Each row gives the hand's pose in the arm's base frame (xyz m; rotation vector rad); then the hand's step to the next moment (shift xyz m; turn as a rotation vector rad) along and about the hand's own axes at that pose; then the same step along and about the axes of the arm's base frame.
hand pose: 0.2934 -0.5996 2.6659 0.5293 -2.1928 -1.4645
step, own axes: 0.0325 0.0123 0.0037 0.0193 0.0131 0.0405
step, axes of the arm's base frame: -0.0297 -0.0104 0.0151 -0.0395 0.0250 0.0015
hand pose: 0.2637 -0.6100 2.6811 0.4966 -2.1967 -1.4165
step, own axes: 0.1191 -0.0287 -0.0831 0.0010 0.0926 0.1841
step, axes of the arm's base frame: -0.0492 -0.1372 0.0261 -0.1098 0.1732 0.0202
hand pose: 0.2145 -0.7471 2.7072 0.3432 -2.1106 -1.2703
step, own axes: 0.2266 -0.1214 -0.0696 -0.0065 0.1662 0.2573
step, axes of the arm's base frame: -0.1395 -0.2267 0.0065 -0.1437 0.2645 0.0568
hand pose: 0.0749 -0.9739 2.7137 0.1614 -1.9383 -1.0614
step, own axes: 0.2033 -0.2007 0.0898 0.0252 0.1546 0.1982
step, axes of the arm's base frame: -0.2446 -0.1688 -0.0366 -0.1212 0.2057 0.0826
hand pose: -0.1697 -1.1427 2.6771 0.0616 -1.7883 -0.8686
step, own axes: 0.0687 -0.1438 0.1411 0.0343 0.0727 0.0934
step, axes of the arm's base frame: -0.1982 -0.0612 -0.0478 -0.0662 0.0870 0.0568
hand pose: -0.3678 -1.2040 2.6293 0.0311 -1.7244 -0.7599
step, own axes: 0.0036 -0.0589 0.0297 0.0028 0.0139 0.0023
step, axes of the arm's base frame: -0.0486 -0.0339 -0.0291 0.0022 0.0109 0.0091
